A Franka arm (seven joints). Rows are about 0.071 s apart.
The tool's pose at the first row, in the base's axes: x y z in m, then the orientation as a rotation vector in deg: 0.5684, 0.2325, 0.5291, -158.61, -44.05, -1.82
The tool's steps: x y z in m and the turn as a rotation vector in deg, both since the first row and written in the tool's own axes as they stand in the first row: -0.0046, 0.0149, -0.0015, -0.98, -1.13, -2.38; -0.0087, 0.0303, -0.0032, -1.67, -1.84, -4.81; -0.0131, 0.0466, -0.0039, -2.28, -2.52, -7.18; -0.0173, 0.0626, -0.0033, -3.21, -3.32, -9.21; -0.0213, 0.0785, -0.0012, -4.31, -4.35, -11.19; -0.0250, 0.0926, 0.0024, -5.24, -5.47, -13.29
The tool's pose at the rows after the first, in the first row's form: 0.5721, 0.2175, 0.5264, -158.85, -47.83, -1.10; 0.5765, 0.2023, 0.5238, -158.63, -51.54, -0.86; 0.5811, 0.1865, 0.5200, -158.27, -55.14, -0.61; 0.5856, 0.1714, 0.5151, -158.33, -58.38, -0.24; 0.5901, 0.1568, 0.5087, -158.55, -61.69, 0.39; 0.5940, 0.1443, 0.5014, -158.51, -65.15, 1.21
